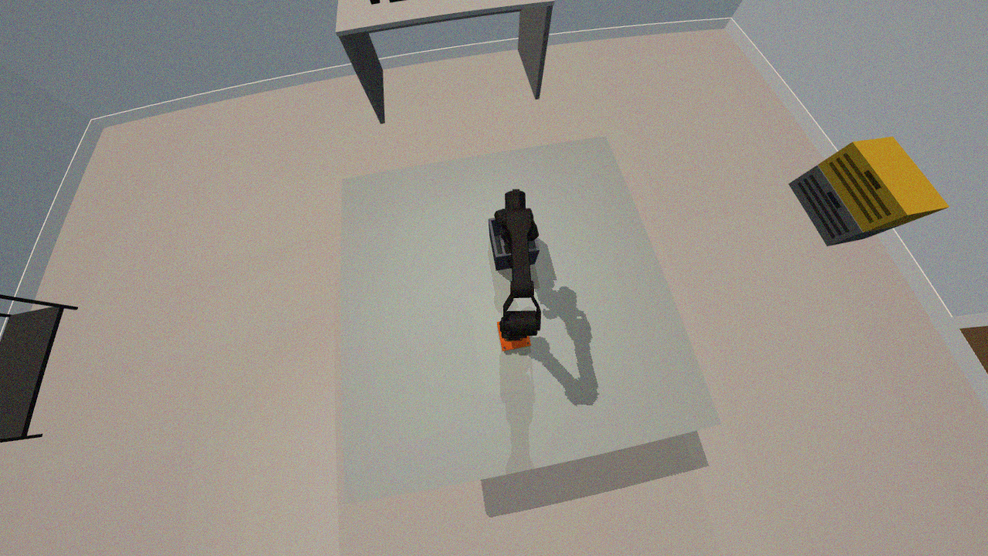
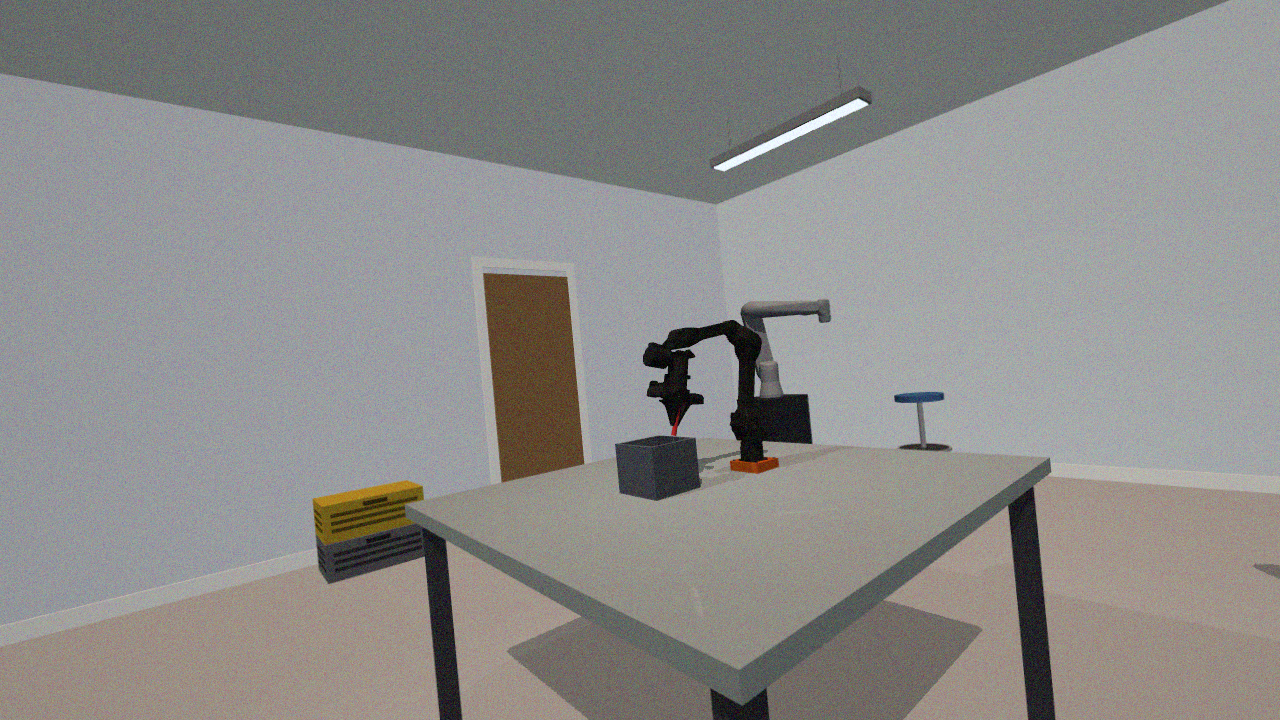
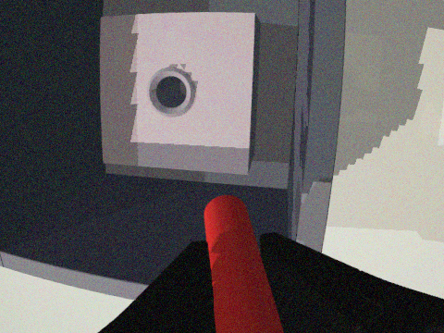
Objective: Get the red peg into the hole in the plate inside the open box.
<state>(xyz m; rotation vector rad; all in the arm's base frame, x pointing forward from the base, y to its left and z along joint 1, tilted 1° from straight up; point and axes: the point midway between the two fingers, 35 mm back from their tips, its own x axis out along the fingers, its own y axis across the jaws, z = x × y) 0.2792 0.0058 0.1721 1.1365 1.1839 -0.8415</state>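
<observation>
My gripper tip is 6 cm short of the light plate, 2 cm to the left of it and 13 cm above it. Round my gripper tip: red peg (1 cm above).
</observation>
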